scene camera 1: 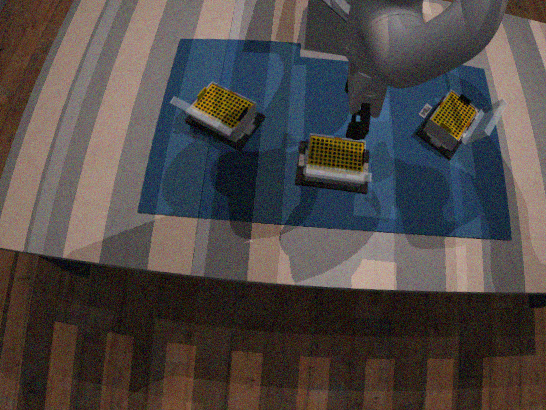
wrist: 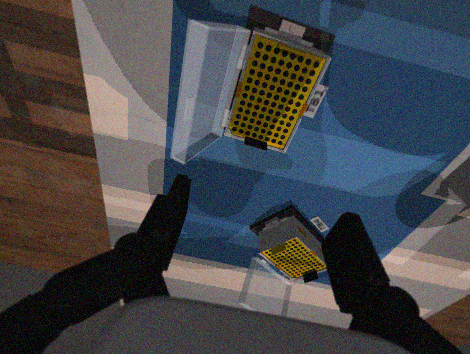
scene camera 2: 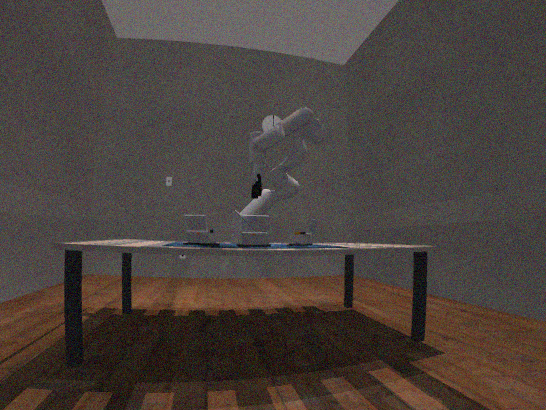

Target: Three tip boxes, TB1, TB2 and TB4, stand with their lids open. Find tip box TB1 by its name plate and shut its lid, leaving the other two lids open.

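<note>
Three tip boxes with yellow tip racks and raised clear lids stand apart on the blue mat: a left box, a middle box and a right box. A small white plate is at the middle box; another plate is at the right box. Their lettering is too blurred to read; the left box's plate cannot be made out. My gripper is open and empty, high above the mat.
The arm reaches over from its base at the back of the striped table. The middle box's lid stands on its front side; the right box's lid is on its outer right side.
</note>
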